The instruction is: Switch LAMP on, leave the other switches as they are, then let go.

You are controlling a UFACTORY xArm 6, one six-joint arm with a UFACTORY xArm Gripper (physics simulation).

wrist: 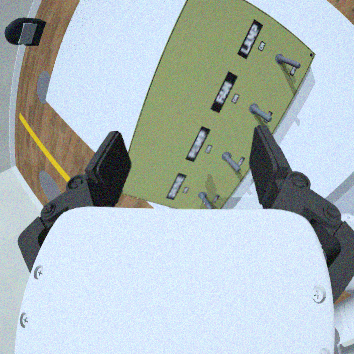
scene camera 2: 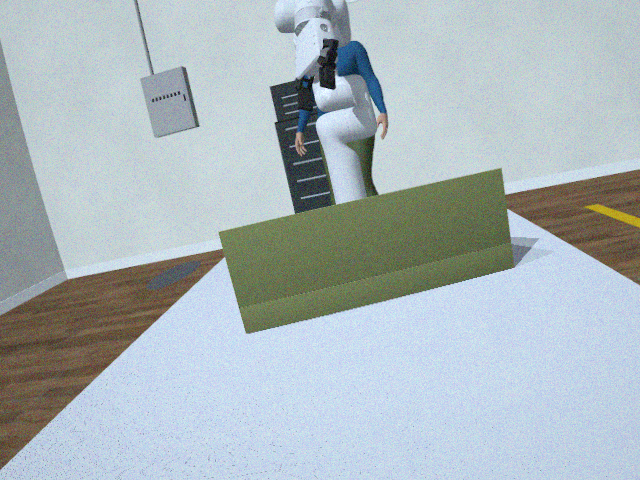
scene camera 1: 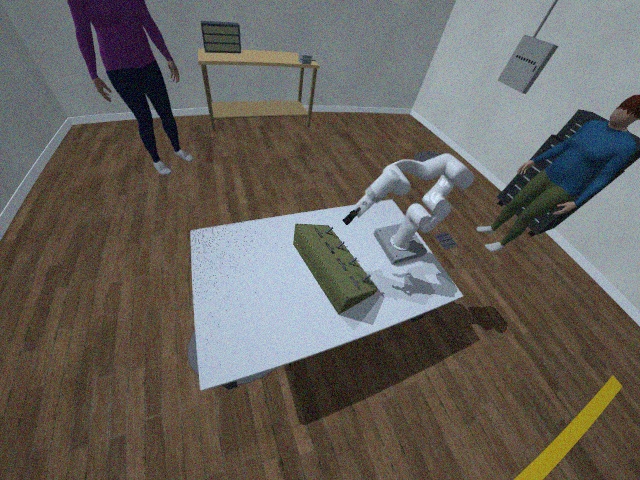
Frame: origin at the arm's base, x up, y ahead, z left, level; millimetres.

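Seen in the pictures: gripper, fingertip midpoint: (wrist: 187,144) (scene camera 2: 316,99) (scene camera 1: 348,219); arm's base, origin of the base link: (scene camera 1: 399,242).
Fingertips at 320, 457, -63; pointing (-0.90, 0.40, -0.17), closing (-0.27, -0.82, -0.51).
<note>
Pixels of each thing's top centre, then the offset from my fingertips to it, as dx, dy, dz. Level surfaces: height alone.
- LAMP label, middle of its top: (wrist: 249,37) -242, +40, -149
- FAN label, middle of its top: (wrist: 223,91) -242, +33, -29
- FAN lever, middle of its top: (wrist: 261,114) -242, -49, -34
- table, its level: dx -374
The green switch panel (scene camera 1: 324,268) (scene camera 2: 372,242) (wrist: 165,110) stands on the white table; its back hides the switches in scene camera 2. In the wrist view the LAMP label (wrist: 250,39) is at the top, with its grey lever (wrist: 288,61) beside it near the panel's edge. I cannot tell surely which way this lever is set. The FAN label (wrist: 224,92) and FAN lever (wrist: 261,113) come below, then two more switches with blurred labels. My gripper (scene camera 1: 350,215) (scene camera 2: 316,91) (wrist: 187,144) is open and empty, raised above the panel and apart from the levers.
The robot's base plate (scene camera 1: 385,248) is on the table (scene camera 1: 242,310) near the panel's lever side. A person in blue (scene camera 1: 586,155) (scene camera 2: 357,59) stands behind the arm, by dark cabinets (scene camera 2: 305,170). A person in purple (scene camera 1: 121,38) and a wooden bench (scene camera 1: 258,57) are farther back.
</note>
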